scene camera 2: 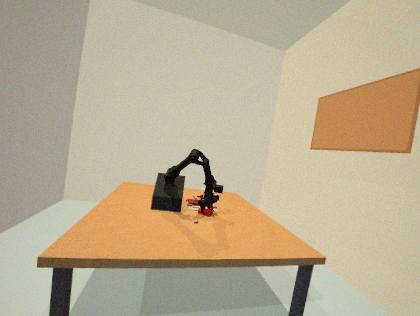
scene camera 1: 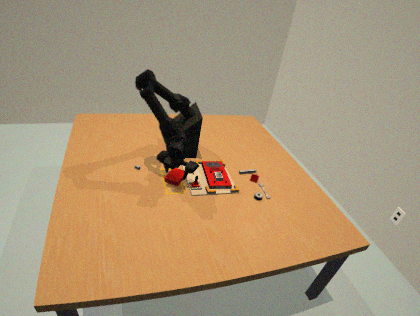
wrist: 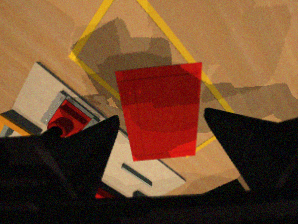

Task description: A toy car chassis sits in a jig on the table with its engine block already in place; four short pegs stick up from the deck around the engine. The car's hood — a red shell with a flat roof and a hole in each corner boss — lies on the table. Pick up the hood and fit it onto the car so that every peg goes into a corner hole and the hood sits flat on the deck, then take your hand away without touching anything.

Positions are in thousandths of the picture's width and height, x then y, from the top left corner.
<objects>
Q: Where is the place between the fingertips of my gripper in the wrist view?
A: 539,516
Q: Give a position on a red hood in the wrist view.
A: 539,467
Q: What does my gripper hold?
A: Nothing.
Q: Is my gripper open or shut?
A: Open.
</objects>
